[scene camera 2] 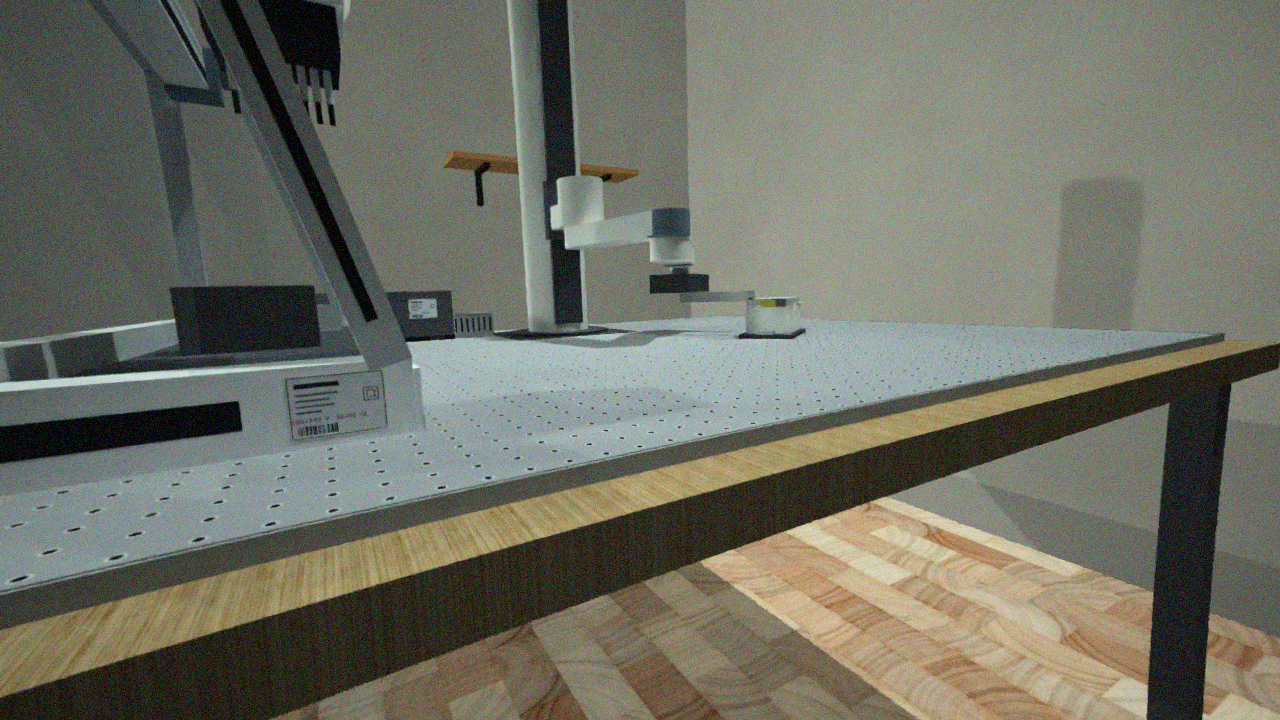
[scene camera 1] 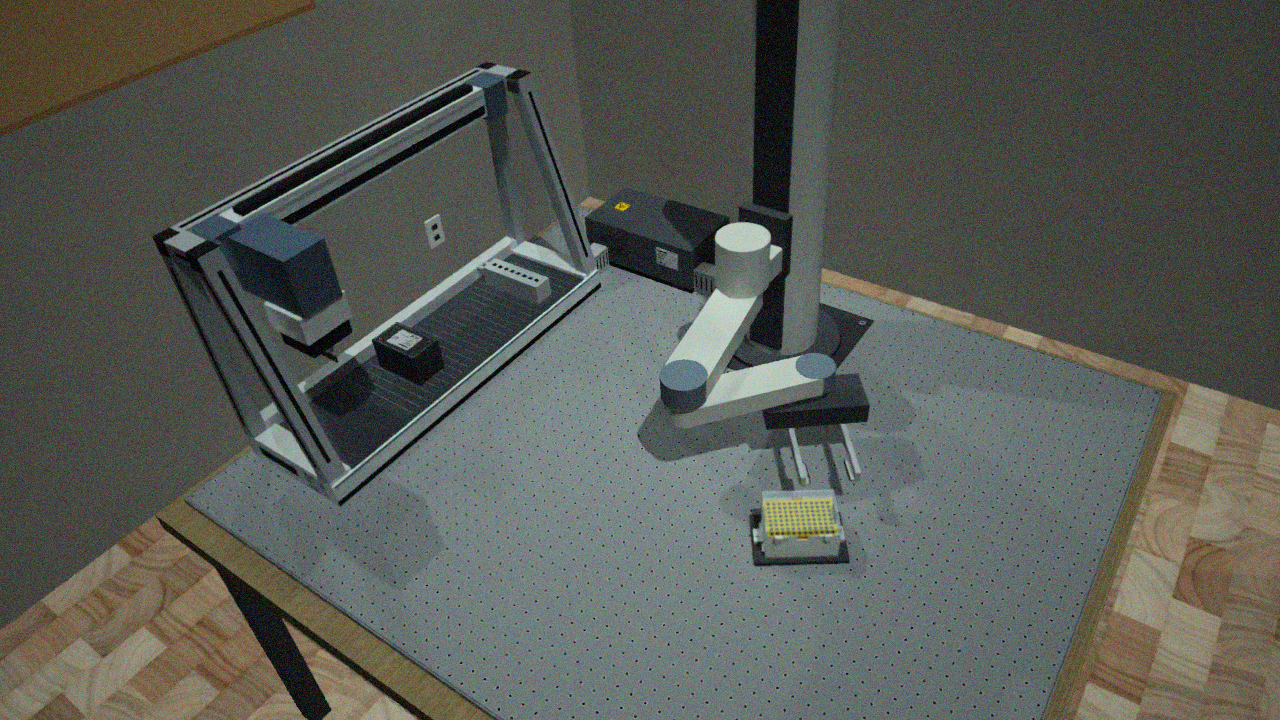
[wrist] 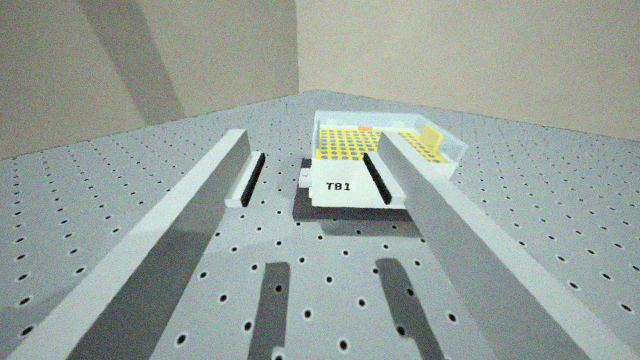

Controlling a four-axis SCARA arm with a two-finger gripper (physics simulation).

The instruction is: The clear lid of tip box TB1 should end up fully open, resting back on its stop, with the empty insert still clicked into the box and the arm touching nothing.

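Seen in the pictures: gripper, fingertip midpoint: (scene camera 2: pixel 751 295) (scene camera 1: pixel 830 479) (wrist: pixel 315 144); arm's base, link origin: (scene camera 1: pixel 780 340).
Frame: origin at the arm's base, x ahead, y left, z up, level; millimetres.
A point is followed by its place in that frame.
Tip box TB1 (scene camera 1: pixel 802 547) {x 511, y 310, z 46 mm} (scene camera 2: pixel 771 318) {x 517, y 241, z 51 mm} (wrist: pixel 330 196) {x 418, y 297, z 34 mm} is a pale box upright on a dark base plate (scene camera 1: pixel 768 561) {x 548, y 268, z 21 mm} (wrist: pixel 350 214) {x 421, y 276, z 20 mm}. Its clear lid (scene camera 1: pixel 799 494) {x 448, y 269, z 90 mm} (wrist: pixel 367 118) {x 488, y 300, z 90 mm} appears down over the box; its exact angle is hard to tell. The yellow holed insert (scene camera 1: pixel 799 516) {x 474, y 284, z 70 mm} (wrist: pixel 345 145) {x 456, y 306, z 70 mm} shows level in the box through the lid. Whether its clips are seated is not visible. My gripper (scene camera 1: pixel 829 478) {x 395, y 300, z 95 mm} (wrist: pixel 315 144) {x 395, y 300, z 95 mm} is shut to its narrow stance, its long fingers parallel with an empty gap. In scene camera 1 the fingertips stand just behind the box, apart from it; in the wrist view one overlaps its face.
A gantry frame (scene camera 1: pixel 465 385) {x 505, y -450, z 47 mm} with a dark deck stands at the left, with a black block (scene camera 1: pixel 408 353) {x 557, y -536, z 132 mm} on the deck. A dark control box (scene camera 1: pixel 657 234) {x -58, y -355, z 127 mm} stands at the back, beside the arm's column (scene camera 1: pixel 812 161) {x 40, y 64, z 462 mm}. All stand on a perforated table top (scene camera 1: pixel 572 537) {x 677, y -43, z 13 mm}.
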